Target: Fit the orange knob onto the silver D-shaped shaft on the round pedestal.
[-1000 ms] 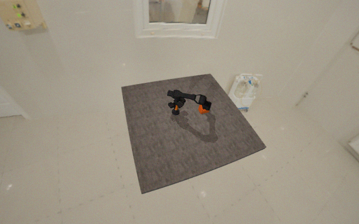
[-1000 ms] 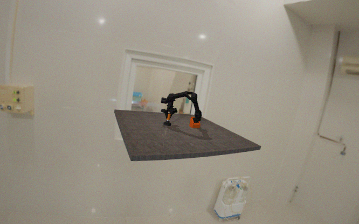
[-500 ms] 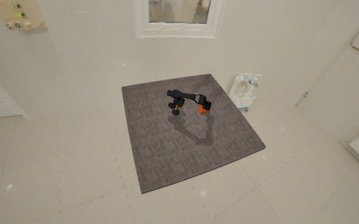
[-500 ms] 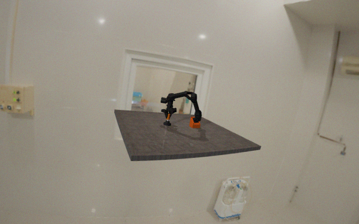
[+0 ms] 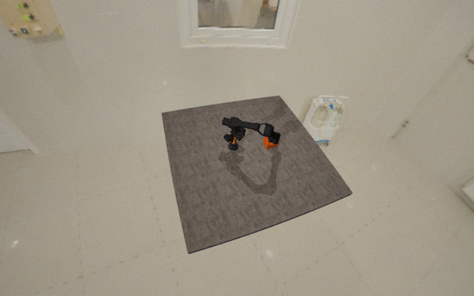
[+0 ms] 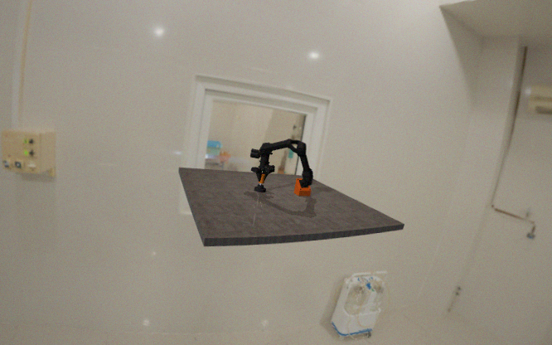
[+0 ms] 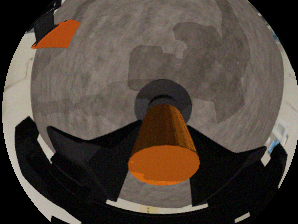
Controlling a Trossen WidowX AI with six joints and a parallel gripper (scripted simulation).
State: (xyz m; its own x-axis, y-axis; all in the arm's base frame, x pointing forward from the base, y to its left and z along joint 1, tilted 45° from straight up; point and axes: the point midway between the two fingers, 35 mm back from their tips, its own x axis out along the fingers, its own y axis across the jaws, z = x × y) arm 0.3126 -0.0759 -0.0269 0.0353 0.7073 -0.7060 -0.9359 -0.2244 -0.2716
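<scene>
Now: the orange knob 3 cm above my gripper tip. Round my gripper tip: round pedestal 4 cm below.
</scene>
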